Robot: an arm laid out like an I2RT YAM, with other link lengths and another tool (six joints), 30 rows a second.
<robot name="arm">
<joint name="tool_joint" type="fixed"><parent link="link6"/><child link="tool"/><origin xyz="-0.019 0.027 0.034" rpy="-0.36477 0 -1.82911"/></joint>
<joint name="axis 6" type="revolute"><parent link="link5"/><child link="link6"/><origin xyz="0.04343 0 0.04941" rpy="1.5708 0 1.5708"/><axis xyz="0 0 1"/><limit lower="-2.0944" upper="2.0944"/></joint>
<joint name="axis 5" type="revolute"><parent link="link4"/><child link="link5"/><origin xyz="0.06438 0.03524 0.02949" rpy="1.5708 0 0"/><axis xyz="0 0 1"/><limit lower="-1.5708" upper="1.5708"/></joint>
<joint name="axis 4" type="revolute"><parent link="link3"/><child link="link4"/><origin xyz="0.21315 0.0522 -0.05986" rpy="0 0 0"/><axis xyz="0 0 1"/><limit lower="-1.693" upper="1.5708"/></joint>
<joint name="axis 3" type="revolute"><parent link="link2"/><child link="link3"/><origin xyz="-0.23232 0 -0.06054" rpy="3.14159 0 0"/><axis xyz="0 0 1"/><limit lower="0" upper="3.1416"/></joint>
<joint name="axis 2" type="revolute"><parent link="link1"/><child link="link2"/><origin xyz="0.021 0.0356 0.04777" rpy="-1.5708 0 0"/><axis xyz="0 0 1"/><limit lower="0" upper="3.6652"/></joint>
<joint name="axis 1" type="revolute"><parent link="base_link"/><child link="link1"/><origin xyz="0 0 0.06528" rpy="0 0 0"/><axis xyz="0 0 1"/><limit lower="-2.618" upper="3.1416"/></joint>
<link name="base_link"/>
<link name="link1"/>
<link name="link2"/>
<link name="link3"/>
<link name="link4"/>
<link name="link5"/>
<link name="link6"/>
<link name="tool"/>
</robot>
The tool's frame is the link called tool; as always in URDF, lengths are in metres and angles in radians.
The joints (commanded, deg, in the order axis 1, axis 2, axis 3, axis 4, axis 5, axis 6), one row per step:
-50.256, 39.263, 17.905, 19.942, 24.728, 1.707
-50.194, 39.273, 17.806, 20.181, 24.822, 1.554
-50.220, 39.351, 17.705, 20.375, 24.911, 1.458
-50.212, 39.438, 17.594, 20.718, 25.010, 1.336
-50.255, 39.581, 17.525, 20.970, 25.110, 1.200
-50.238, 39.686, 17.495, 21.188, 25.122, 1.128
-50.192, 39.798, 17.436, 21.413, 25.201, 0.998
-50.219, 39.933, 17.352, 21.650, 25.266, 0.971
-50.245, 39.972, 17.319, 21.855, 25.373, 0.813
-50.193, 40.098, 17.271, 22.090, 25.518, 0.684
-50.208, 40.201, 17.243, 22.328, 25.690, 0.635
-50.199, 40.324, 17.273, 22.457, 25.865, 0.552
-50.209, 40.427, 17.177, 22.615, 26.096, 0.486
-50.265, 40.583, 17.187, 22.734, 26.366, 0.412
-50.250, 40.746, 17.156, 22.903, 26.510, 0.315
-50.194, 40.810, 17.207, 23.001, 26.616, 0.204
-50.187, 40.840, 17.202, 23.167, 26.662, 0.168
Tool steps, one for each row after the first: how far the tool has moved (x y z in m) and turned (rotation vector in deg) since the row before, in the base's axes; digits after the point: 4 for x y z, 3 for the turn. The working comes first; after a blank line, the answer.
Tool pose at each row, in the base's axes (x y z in m, rotation vector in deg; the steps are taken from these numbers as rounded here):
0.1213, -0.1600, 0.1870, 68.798, -59.857, 56.718
0.1214, -0.1600, 0.1868, 68.690, -59.734, 56.709
0.1212, -0.1602, 0.1864, 68.621, -59.702, 56.578
0.1212, -0.1604, 0.1863, 68.458, -59.639, 56.551
0.1211, -0.1608, 0.1860, 68.357, -59.585, 56.395
0.1213, -0.1610, 0.1859, 68.300, -59.520, 56.423
0.1214, -0.1612, 0.1857, 68.255, -59.417, 56.366
0.1214, -0.1614, 0.1854, 68.186, -59.438, 56.293
0.1212, -0.1617, 0.1855, 68.014, -59.364, 56.203
0.1213, -0.1619, 0.1853, 67.925, -59.293, 56.105
0.1212, -0.1623, 0.1854, 67.724, -59.345, 56.013
0.1211, -0.1626, 0.1855, 67.603, -59.352, 55.864
0.1209, -0.1629, 0.1849, 67.501, -59.408, 55.607
0.1205, -0.1634, 0.1848, 67.335, -59.498, 55.290
0.1205, -0.1637, 0.1845, 67.294, -59.471, 55.116
0.1207, -0.1638, 0.1848, 67.209, -59.398, 55.080
0.1207, -0.1640, 0.1851, 67.077, -59.391, 55.128

0.0001, 0.0000, -0.0002, -0.141, 0.066, -0.029
-0.0002, -0.0002, -0.0004, -0.038, 0.085, -0.113
0.0000, -0.0002, -0.0001, -0.144, 0.026, -0.088
-0.0001, -0.0004, -0.0003, -0.067, 0.108, -0.141
0.0002, -0.0002, -0.0001, -0.082, 0.016, 0.006
0.0001, -0.0002, -0.0002, -0.075, 0.093, -0.031
0.0000, -0.0002, -0.0003, -0.022, 0.015, -0.092
-0.0002, -0.0003, 0.0001, -0.143, 0.069, -0.131
0.0001, -0.0002, -0.0002, -0.080, 0.088, -0.091
-0.0001, -0.0004, 0.0001, -0.095, -0.020, -0.186
-0.0001, -0.0003, 0.0001, -0.049, 0.059, -0.166
-0.0002, -0.0003, -0.0006, 0.015, 0.092, -0.241
-0.0004, -0.0005, -0.0001, 0.001, 0.092, -0.325
0.0000, -0.0003, -0.0003, -0.004, 0.111, -0.128
0.0002, -0.0001, 0.0003, -0.092, 0.054, -0.048
0.0000, -0.0002, 0.0003, -0.110, -0.048, -0.039

